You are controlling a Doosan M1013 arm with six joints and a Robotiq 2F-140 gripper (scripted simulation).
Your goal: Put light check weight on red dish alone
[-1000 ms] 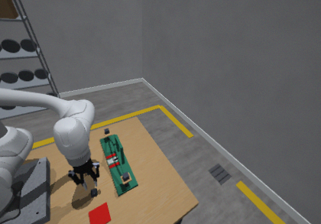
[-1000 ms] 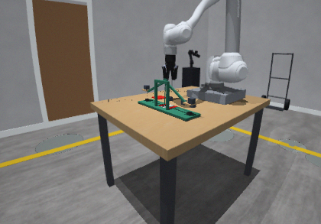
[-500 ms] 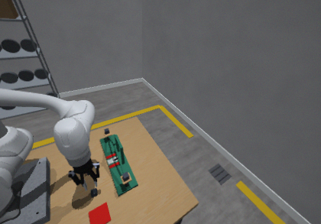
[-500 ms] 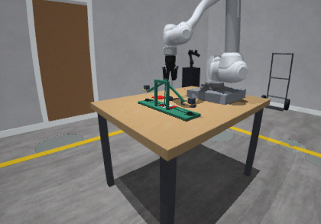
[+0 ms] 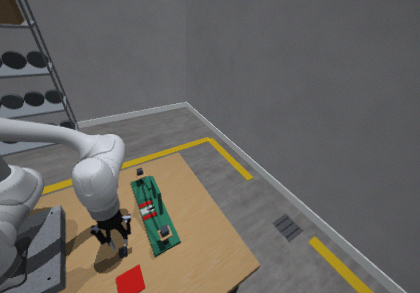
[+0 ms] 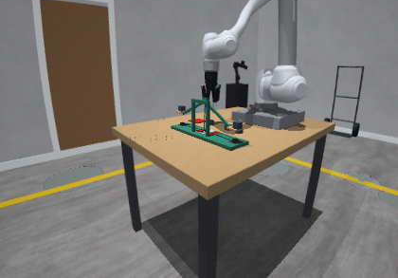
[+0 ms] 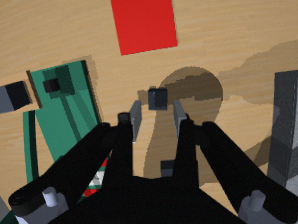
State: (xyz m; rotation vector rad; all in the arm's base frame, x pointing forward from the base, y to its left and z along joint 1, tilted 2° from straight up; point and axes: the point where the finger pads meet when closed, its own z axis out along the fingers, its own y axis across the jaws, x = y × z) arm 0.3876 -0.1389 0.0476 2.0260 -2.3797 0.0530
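Now: hand 120 mm to the left of the flat red dish and 100 mm above it. Also, from my hand: green rocker balance 180 mm ahead, 140 mm to the left, 10 mm below.
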